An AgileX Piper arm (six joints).
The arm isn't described. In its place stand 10 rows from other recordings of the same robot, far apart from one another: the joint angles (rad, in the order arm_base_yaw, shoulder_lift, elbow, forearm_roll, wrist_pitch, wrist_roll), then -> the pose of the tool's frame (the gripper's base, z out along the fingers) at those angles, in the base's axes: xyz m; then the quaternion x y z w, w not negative.
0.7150, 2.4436, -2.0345, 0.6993, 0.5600, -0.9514 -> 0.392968, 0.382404, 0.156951, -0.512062, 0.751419, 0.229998, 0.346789
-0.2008, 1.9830, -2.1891, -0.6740, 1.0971, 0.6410 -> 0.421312, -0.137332, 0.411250, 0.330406, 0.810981, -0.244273, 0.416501
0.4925, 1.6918, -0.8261, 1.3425, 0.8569, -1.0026 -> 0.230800, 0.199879, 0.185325, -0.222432, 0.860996, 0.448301, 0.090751
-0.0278, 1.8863, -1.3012, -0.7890, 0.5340, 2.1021 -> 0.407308, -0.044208, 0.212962, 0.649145, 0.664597, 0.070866, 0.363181
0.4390, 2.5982, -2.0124, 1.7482, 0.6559, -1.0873 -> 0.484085, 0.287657, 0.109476, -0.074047, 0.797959, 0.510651, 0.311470
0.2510, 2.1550, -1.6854, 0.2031, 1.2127, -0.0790 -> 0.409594, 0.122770, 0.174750, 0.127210, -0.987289, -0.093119, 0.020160
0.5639, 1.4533, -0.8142, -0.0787, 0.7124, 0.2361 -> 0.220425, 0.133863, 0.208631, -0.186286, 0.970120, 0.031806, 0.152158
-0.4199, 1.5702, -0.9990, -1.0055, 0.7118, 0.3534 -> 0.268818, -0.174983, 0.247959, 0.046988, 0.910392, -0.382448, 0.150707
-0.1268, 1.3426, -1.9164, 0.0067, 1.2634, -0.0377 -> 0.231353, -0.028908, 0.526548, 0.038827, 0.884191, -0.034957, 0.464195
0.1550, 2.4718, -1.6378, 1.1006, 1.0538, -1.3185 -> 0.436659, 0.139607, 0.056994, -0.340135, 0.834687, 0.406251, 0.150219
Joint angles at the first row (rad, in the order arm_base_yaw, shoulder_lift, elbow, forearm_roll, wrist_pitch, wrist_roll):
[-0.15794 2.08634 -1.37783 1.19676 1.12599 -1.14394]
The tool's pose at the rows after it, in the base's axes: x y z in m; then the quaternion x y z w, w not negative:
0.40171, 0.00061, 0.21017, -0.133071, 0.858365, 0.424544, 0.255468
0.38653, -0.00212, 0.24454, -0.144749, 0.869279, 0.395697, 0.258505
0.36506, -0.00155, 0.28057, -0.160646, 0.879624, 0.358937, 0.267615
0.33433, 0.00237, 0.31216, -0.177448, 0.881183, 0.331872, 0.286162
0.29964, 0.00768, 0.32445, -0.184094, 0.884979, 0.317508, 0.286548
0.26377, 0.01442, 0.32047, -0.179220, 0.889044, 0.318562, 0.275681
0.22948, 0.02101, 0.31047, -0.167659, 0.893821, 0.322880, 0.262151
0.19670, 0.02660, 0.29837, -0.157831, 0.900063, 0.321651, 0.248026
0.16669, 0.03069, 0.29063, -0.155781, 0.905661, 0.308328, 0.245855
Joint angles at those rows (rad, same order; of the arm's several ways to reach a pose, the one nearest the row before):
[-0.19089 1.99553 -1.37783 1.17391 1.15615 -1.08741]
[-0.19826 1.89217 -1.37784 1.08495 1.16882 -1.00468]
[-0.19825 1.77161 -1.36879 0.99218 1.17782 -0.93102]
[-0.19825 1.63183 -1.32044 0.94067 1.18682 -0.89875]
[-0.19825 1.50146 -1.22636 0.90355 1.19695 -0.87700]
[-0.19826 1.37887 -1.09109 0.89292 1.20108 -0.86475]
[-0.19826 1.26280 -0.95333 0.88725 1.20144 -0.84515]
[-0.19828 1.14914 -0.82645 0.86847 1.20330 -0.81976]
[-0.19826 1.03068 -0.72963 0.83410 1.20403 -0.79197]

